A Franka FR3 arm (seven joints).
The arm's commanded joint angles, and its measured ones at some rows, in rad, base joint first. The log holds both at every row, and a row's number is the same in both.
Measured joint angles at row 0:
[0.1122, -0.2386, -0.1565, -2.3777, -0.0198, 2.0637, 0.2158]
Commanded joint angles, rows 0 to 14:
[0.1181, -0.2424, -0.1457, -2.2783, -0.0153, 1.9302, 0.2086]
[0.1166, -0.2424, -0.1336, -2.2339, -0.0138, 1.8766, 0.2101]
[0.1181, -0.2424, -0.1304, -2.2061, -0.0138, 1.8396, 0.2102]
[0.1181, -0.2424, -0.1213, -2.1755, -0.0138, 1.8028, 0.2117]
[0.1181, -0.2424, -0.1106, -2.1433, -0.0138, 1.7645, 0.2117]
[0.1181, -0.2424, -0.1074, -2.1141, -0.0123, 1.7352, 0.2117]
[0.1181, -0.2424, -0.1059, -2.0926, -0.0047, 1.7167, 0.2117]
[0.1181, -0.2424, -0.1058, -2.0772, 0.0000, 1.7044, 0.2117]
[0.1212, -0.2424, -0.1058, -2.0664, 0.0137, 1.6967, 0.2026]
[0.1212, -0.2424, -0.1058, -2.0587, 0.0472, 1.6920, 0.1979]
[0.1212, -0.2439, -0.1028, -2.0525, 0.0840, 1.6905, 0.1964]
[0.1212, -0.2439, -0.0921, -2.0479, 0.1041, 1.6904, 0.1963]
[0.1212, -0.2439, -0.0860, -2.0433, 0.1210, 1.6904, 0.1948]
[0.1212, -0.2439, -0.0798, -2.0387, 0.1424, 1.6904, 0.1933]
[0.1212, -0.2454, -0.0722, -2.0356, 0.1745, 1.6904, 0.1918]
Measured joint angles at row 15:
[0.1209, -0.2468, -0.0902, -2.0642, 0.0995, 1.7160, 0.2065]
